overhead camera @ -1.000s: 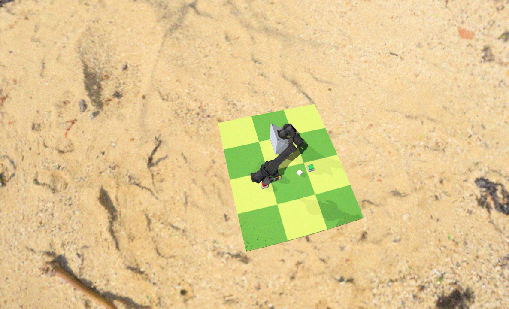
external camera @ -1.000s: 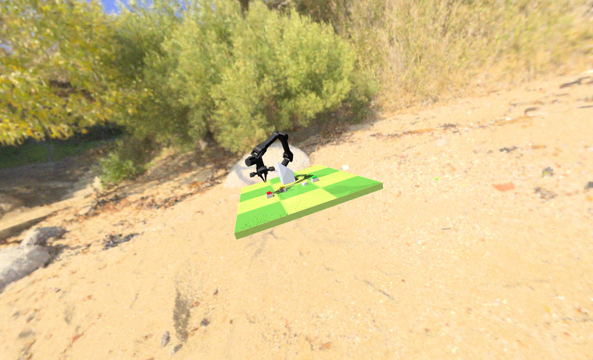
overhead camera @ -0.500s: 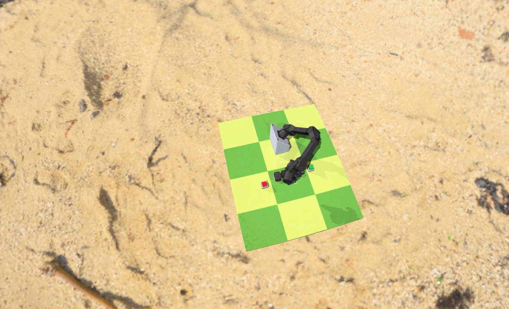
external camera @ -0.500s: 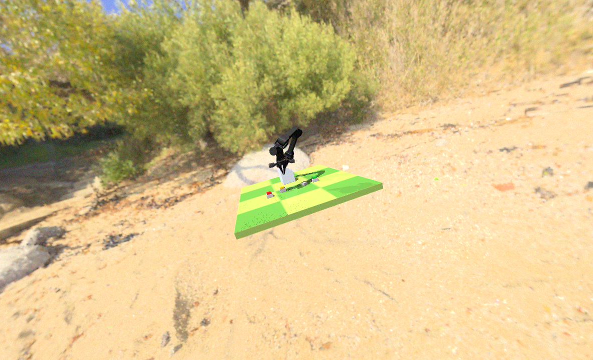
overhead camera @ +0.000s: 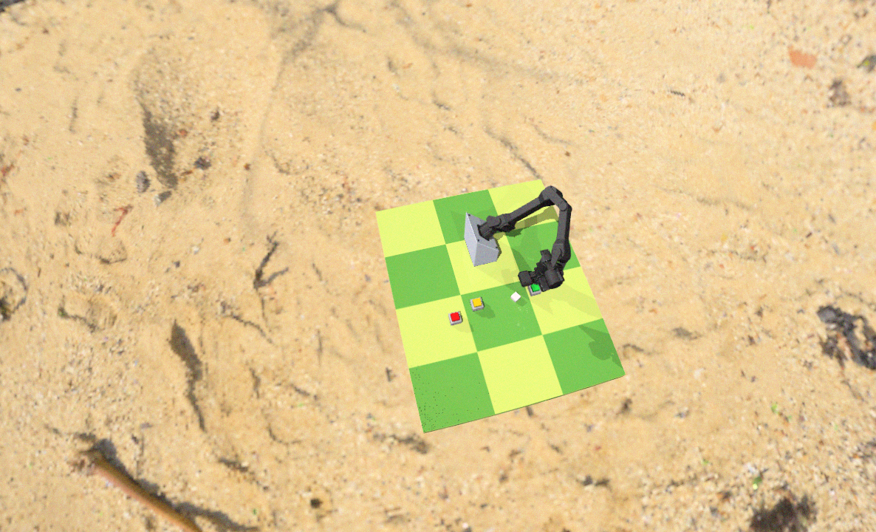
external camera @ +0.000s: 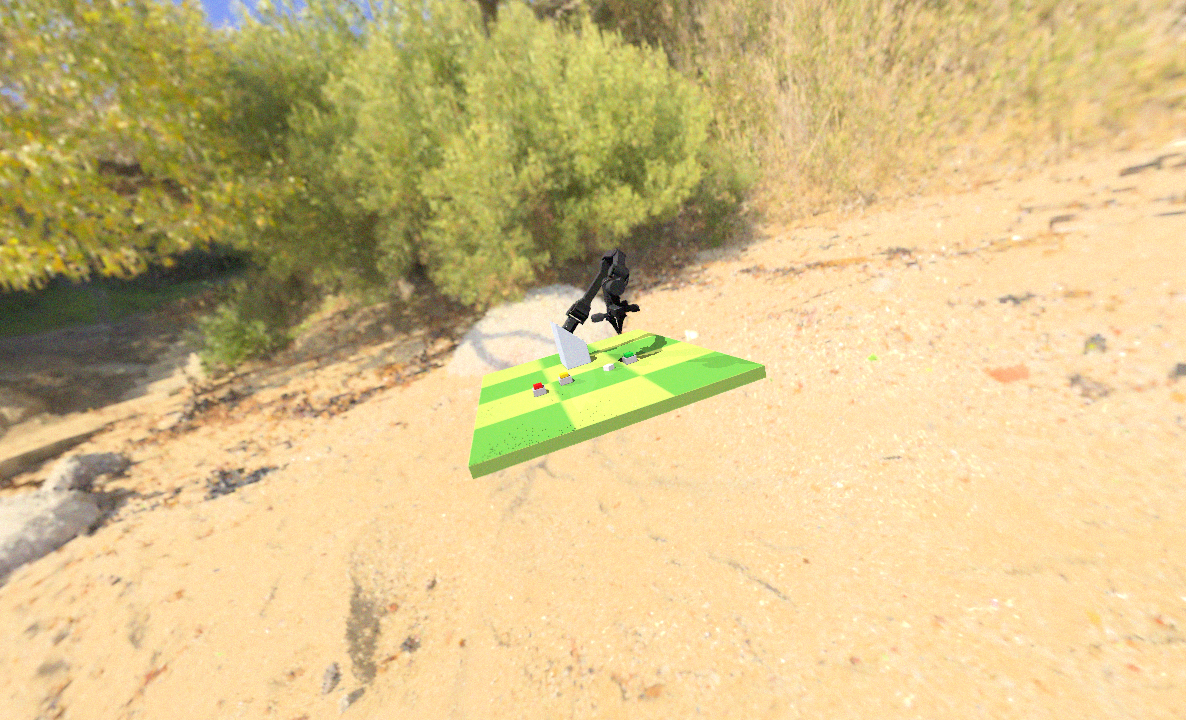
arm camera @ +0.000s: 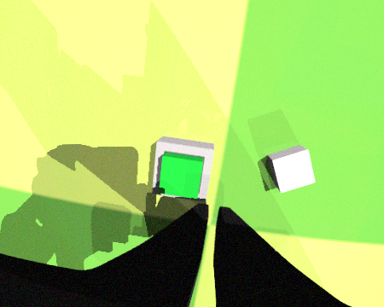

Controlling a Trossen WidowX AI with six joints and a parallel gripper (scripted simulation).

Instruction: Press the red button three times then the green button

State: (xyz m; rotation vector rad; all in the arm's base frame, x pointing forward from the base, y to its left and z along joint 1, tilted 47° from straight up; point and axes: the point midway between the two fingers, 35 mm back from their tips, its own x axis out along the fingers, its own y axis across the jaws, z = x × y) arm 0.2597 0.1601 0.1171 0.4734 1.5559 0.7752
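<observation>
The green button lies 20 mm behind my gripper tip, 20 mm to the left of it and 100 mm below it. Also, from my gripper tip: yellow button 20 mm ahead, 260 mm to the right, 100 mm below; then small white block 80 mm to the right, 120 mm below; then red button 70 mm ahead, 360 mm to the right, 100 mm below.
</observation>
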